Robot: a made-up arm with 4 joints. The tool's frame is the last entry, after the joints.
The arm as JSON. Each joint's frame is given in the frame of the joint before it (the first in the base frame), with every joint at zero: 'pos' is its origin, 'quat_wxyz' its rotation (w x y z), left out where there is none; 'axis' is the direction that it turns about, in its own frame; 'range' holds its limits. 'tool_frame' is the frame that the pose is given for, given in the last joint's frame.
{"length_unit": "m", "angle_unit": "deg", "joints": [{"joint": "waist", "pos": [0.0, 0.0, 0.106], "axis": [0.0, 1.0, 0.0], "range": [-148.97, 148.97]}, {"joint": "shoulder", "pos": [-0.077, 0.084, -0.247], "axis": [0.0, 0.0, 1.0], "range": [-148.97, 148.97]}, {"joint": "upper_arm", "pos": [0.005, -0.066, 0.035], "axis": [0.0, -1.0, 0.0], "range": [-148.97, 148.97]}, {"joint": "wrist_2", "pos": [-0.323, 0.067, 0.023], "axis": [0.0, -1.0, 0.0], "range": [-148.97, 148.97]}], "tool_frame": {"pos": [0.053, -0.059, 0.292]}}
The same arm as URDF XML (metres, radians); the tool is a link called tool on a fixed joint. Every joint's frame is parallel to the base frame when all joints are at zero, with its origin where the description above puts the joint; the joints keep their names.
<robot name="arm">
<link name="base_link"/>
<link name="link1"/>
<link name="link2"/>
<link name="link3"/>
<link name="link4"/>
<link name="tool"/>
<joint name="waist" type="revolute"><parent link="base_link"/><child link="link1"/><origin xyz="0.0000 0.0000 0.1060" rpy="0.0000 0.0000 0.0000"/><axis xyz="0 1 0"/><limit lower="-2.6000" upper="2.6000"/></joint>
<joint name="shoulder" type="revolute"><parent link="link1"/><child link="link2"/><origin xyz="-0.0770 0.0840 -0.2470" rpy="0.0000 0.0000 0.0000"/><axis xyz="0 0 1"/><limit lower="-2.6000" upper="2.6000"/></joint>
<joint name="upper_arm" type="revolute"><parent link="link2"/><child link="link3"/><origin xyz="0.0050 -0.0660 0.0350" rpy="0.0000 0.0000 0.0000"/><axis xyz="0 -1 0"/><limit lower="-2.6000" upper="2.6000"/></joint>
<joint name="wrist_2" type="revolute"><parent link="link3"/><child link="link4"/><origin xyz="-0.3230 0.0670 0.0230" rpy="0.0000 0.0000 0.0000"/><axis xyz="0 -1 0"/><limit lower="-2.6000" upper="2.6000"/></joint>
<joint name="tool_fixed" type="fixed"><parent link="link4"/><child link="tool"/><origin xyz="0.0530 -0.0590 0.2920" rpy="0.0000 0.0000 0.0000"/></joint>
</robot>

